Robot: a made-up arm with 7 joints.
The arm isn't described. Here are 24 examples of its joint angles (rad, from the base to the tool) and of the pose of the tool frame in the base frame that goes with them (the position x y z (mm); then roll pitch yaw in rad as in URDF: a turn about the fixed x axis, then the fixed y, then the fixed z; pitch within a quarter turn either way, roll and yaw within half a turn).
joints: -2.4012 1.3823 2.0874 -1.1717 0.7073 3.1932 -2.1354
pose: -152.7 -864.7 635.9 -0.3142 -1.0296 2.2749
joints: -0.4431 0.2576 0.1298 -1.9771 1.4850 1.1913 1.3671
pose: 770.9 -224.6 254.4 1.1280 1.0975 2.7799
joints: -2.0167 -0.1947 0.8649 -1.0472 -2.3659 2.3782 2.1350
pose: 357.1 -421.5 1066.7 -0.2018 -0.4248 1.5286
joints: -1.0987 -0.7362 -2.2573 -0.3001 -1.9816 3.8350 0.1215
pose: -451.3 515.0 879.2 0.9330 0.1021 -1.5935
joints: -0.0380 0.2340 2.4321 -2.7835 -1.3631 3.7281 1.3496
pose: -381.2 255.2 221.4 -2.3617 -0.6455 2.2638
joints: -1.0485 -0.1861 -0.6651 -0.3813 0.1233 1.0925 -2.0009
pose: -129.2 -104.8 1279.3 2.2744 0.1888 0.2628
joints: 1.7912 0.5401 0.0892 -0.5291 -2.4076 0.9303 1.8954
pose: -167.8 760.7 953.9 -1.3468 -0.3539 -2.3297
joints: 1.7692 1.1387 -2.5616 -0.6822 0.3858 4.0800 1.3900
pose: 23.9 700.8 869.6 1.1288 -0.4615 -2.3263
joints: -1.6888 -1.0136 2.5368 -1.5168 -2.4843 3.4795 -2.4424
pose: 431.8 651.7 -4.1 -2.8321 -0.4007 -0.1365
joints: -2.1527 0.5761 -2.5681 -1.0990 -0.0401 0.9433 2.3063
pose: -260.4 253.6 1164.5 -2.6672 -0.0141 -0.8010
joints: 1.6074 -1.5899 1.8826 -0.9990 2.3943 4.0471 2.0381
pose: -472.8 -741.5 108.0 -0.4497 1.2817 2.5597
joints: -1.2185 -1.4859 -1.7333 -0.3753 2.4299 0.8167 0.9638
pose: -538.0 888.2 338.1 -0.1659 -0.9738 3.0738
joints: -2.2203 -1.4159 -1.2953 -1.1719 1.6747 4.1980 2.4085
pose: -40.2 847.4 469.1 2.5575 -0.6274 3.0414
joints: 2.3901 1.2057 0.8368 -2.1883 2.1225 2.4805 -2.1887
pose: -501.4 -191.0 -197.3 -1.8020 -0.1630 2.5538
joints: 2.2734 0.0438 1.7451 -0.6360 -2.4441 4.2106 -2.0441
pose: -228.4 -253.6 1096.3 -1.5524 -0.0505 3.0449
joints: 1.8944 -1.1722 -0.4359 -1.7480 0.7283 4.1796 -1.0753
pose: 336.5 -47.2 957.4 -1.0210 -0.2937 -1.8756
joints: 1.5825 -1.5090 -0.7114 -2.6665 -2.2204 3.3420 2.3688
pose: 250.8 152.8 623.6 -1.1643 -0.6936 -0.3648
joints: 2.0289 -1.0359 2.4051 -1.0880 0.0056 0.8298 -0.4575
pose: -8.2 -977.2 203.3 2.6361 1.1810 -1.8381
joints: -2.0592 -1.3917 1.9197 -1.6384 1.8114 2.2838 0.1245
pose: 871.6 56.7 109.6 -2.7094 -0.2547 -0.8877
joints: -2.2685 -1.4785 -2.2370 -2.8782 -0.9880 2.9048 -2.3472
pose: -403.8 109.1 11.5 1.9411 -0.4741 -0.8519
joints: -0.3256 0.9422 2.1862 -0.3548 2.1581 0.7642 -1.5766
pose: 740.9 -114.3 967.3 1.8461 0.6005 -0.7171
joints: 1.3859 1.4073 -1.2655 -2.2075 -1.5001 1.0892 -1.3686
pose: 703.2 -40.5 78.3 0.1411 -0.0072 -2.1828
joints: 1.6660 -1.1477 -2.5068 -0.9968 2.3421 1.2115 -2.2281
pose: 456.5 -918.8 169.5 0.0566 -0.1547 -3.0719
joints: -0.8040 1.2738 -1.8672 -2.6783 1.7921 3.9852 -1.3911
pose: -395.9 -203.0 399.6 0.7992 -0.7440 -1.8727
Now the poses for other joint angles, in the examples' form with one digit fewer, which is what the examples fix.
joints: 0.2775 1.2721 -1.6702 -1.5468 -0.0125 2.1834 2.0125
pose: 685 -599 482 -1.836 -0.861 2.694
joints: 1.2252 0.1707 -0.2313 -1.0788 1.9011 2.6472 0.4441
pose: 430 598 887 -1.089 0.487 0.202
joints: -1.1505 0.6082 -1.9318 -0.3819 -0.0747 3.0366 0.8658
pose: 85 -540 1092 0.267 -0.547 0.633
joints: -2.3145 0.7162 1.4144 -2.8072 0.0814 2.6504 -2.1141
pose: 403 -295 59 2.982 -0.777 1.260
